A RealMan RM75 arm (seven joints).
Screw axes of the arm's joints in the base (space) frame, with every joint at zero. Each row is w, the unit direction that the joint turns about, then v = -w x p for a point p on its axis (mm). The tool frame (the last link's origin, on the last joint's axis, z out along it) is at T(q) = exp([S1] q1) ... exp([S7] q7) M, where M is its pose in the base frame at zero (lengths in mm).
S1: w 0 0 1 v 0.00 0.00 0.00
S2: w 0 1 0 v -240.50 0.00 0.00
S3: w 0 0 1 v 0.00 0.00 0.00
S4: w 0 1 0 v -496.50 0.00 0.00
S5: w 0 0 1 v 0.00 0.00 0.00
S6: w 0 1 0 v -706.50 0.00 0.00
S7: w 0 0 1 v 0.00 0.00 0.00
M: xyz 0.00 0.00 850.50 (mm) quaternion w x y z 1 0 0 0
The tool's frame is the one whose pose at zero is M.
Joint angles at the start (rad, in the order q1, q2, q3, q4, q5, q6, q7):
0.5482, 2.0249, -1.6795, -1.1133, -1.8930, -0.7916, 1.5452
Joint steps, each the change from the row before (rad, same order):
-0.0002, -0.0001, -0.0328, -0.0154, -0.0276, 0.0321, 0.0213
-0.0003, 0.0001, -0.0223, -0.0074, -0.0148, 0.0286, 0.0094
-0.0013, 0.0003, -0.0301, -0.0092, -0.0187, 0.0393, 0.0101
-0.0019, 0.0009, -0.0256, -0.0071, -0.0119, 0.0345, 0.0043
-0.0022, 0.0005, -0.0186, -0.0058, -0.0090, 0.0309, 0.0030
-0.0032, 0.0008, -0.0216, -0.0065, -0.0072, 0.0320, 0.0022
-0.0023, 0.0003, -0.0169, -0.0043, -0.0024, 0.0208, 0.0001
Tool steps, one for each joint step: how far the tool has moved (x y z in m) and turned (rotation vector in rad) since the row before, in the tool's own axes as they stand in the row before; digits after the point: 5 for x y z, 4 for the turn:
-0.00326, 0.00207, 0.00334, 0.0091, 0.0123, -0.0255
-0.00196, 0.00084, 0.00233, 0.0122, 0.0062, -0.0176
-0.00258, 0.00140, 0.00298, 0.0171, 0.0066, -0.0244
-0.00255, 0.00150, 0.00248, 0.0153, 0.0019, -0.0208
-0.00188, 0.00034, 0.00156, 0.0173, 0.0007, -0.0153
-0.00239, 0.00123, 0.00169, 0.0160, -0.0016, -0.0156
-0.00194, 0.00160, 0.00125, 0.0080, -0.0027, -0.0110

